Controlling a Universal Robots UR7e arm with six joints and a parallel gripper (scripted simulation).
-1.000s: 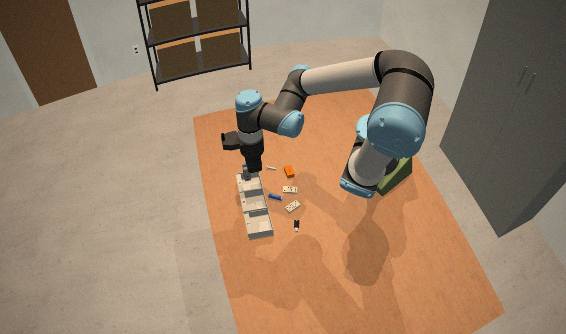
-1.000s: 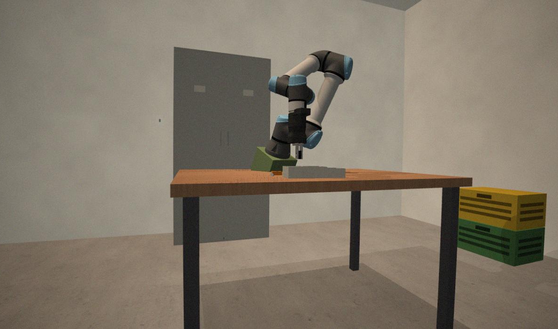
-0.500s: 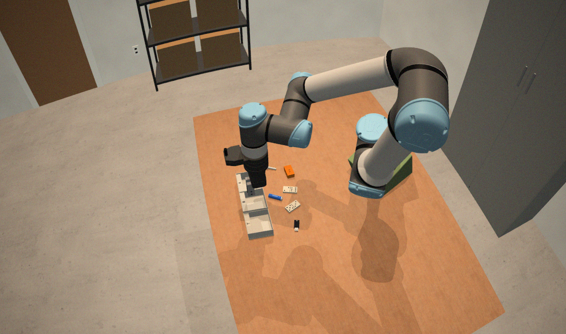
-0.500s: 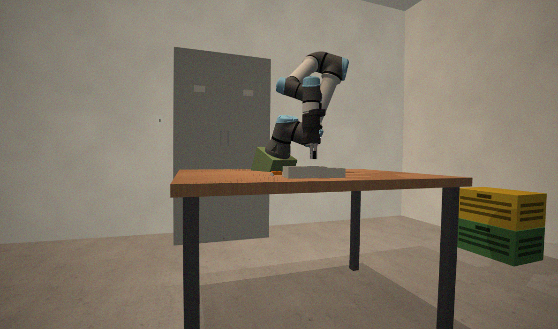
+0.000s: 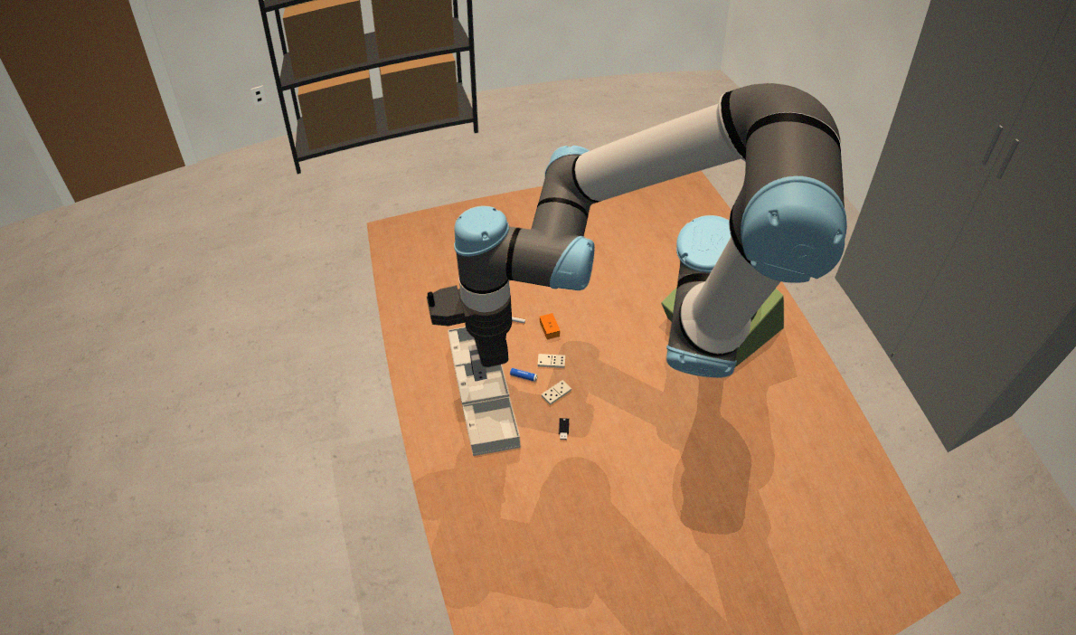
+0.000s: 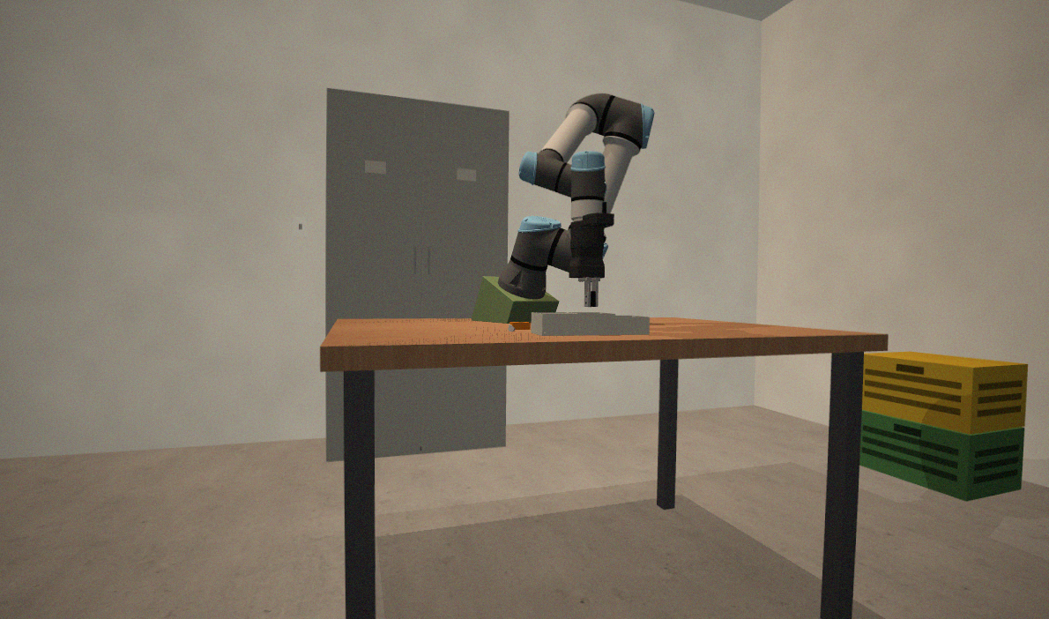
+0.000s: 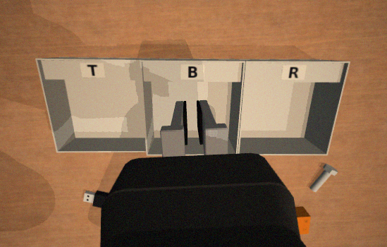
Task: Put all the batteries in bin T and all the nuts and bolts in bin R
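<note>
Right now my hand is 6 cm above the grey bin row. From my hand the other things lie so: blue cylindrical battery 9 cm behind, 7 cm below; then black USB stick 10 cm behind, 13 cm to the left, 7 cm below; then grey bolt 12 cm behind, 14 cm to the right, 7 cm below.
</note>
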